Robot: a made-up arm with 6 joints.
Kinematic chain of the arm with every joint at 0, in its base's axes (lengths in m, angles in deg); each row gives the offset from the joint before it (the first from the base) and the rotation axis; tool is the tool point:
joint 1: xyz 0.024 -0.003 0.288 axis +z
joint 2: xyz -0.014 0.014 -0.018 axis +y
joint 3: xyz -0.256 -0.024 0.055 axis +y
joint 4: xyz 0.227 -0.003 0.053 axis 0.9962 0 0.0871
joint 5: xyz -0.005 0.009 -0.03 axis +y
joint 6: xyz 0.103 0 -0.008 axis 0.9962 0 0.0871
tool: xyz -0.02 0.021 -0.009
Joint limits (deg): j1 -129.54..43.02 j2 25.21..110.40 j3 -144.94..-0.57 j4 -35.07..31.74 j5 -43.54..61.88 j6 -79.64..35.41
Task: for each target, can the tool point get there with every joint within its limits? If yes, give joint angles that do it. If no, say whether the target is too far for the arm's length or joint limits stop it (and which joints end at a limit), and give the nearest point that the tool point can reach.
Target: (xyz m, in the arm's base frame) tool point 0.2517 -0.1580 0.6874
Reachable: yes | joints -39.45 82.35 -106.11 23.14 -16.16 -24.34
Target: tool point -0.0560 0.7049 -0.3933
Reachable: no: too far | nearest point 0.1557 0.1825 0.2055 | short by 0.822 m
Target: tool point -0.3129 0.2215 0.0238
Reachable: no: joint limits stop it (at a limit: joint 1, joint 2, joint 4, joint 6) | nearest point -0.0740 -0.0198 0.2098 | short by 0.387 m
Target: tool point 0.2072 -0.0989 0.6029
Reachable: yes | joints -41.46 67.58 -90.40 21.79 38.62 -24.68
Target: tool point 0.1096 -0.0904 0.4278
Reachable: yes | joints -52.66 38.07 -22.78 -8.54 -22.39 10.65
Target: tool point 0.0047 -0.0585 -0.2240
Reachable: no: joint limits stop it (at a limit: joint 2, joint 4) | nearest point -0.0080 -0.0950 0.1785 | short by 0.404 m
